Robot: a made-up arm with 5 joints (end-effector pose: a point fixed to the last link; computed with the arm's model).
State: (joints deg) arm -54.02 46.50 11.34 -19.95 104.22
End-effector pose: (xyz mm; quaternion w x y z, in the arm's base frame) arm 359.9 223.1 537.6 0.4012 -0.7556 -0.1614 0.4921
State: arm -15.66 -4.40 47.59 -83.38 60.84
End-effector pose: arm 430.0 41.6 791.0 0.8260 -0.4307 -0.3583 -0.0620
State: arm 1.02 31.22 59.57 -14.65 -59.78
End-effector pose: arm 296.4 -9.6 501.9 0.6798 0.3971 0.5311 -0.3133
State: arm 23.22 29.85 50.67 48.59 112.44
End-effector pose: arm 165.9 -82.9 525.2 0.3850 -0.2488 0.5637 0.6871
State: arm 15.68 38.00 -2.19 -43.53 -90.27
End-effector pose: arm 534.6 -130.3 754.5 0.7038 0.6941 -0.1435 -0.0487
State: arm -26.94 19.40 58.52 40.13 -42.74
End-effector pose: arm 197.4 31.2 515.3 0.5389 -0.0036 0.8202 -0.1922
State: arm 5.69 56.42 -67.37 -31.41 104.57
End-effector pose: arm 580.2 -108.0 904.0 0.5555 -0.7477 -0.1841 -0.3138
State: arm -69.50 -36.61 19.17 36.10 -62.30
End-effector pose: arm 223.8 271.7 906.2 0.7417 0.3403 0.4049 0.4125
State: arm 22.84 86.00 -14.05 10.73 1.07
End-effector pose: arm 341.1 -95.0 388.0 0.7371 0.1239 0.6488 -0.1426
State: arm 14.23 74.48 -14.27 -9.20 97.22
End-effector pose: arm 437.8 -138.2 452.2 0.6322 -0.6366 0.3664 0.2466
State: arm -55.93 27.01 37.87 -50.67 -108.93
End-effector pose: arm 316.9 241.5 660.9 0.5566 0.6795 0.4422 0.1816
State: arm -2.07 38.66 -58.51 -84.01 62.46
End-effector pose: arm 443.7 -30.6 1018.3 0.5346 -0.3075 -0.6788 -0.3986
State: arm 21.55 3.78 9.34 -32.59 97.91
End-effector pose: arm 487.8 -202.5 845.0 0.6119 -0.7510 0.0299 -0.2463
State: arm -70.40 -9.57 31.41 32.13 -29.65
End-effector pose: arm 215.4 274.3 685.9 0.7709 -0.0665 0.4899 0.4017
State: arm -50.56 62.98 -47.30 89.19 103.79
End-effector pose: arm 354.3 184.4 582.0 0.0738 -0.6427 0.2374 0.7247
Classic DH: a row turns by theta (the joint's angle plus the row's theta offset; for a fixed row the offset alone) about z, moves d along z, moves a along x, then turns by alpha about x. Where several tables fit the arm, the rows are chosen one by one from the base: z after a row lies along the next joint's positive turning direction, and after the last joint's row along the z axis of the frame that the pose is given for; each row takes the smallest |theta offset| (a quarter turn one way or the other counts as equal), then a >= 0, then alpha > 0; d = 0 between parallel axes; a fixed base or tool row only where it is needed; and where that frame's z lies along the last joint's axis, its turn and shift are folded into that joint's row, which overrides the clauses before.
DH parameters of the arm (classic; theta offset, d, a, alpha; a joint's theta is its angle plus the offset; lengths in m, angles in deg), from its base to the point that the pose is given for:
base (fixed): -12.38 0 0.138 180
joint 1: -12.38 -0.7461 0.0209 90
joint 2: -75.65 0 0.1259 0
joint 3: 77.98 0 0.2116 0
joint 4: 87.67 -0.0081 -0.0164 -90
joint 5: -90 -0.1324 0.0283 90
tool (fixed): -90 -0.0193 0 0

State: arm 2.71 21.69 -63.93 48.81 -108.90
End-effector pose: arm 528.9 -47.2 1017.6 0.5792 0.8128 0.0141 -0.0603
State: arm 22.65 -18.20 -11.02 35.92 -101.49
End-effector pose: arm 449.0 -155.1 999.6 0.6105 0.7652 -0.1155 -0.1684
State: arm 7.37 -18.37 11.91 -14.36 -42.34
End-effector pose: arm 474.6 -47.5 953.8 0.9195 0.3436 -0.1910 0.0062
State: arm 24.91 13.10 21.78 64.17 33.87
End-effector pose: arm 328.5 -114.4 601.5 0.6541 -0.0277 0.7514 0.0824
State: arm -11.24 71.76 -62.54 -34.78 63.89
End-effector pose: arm 608.9 51.4 753.6 0.8350 -0.4951 -0.2373 -0.0354
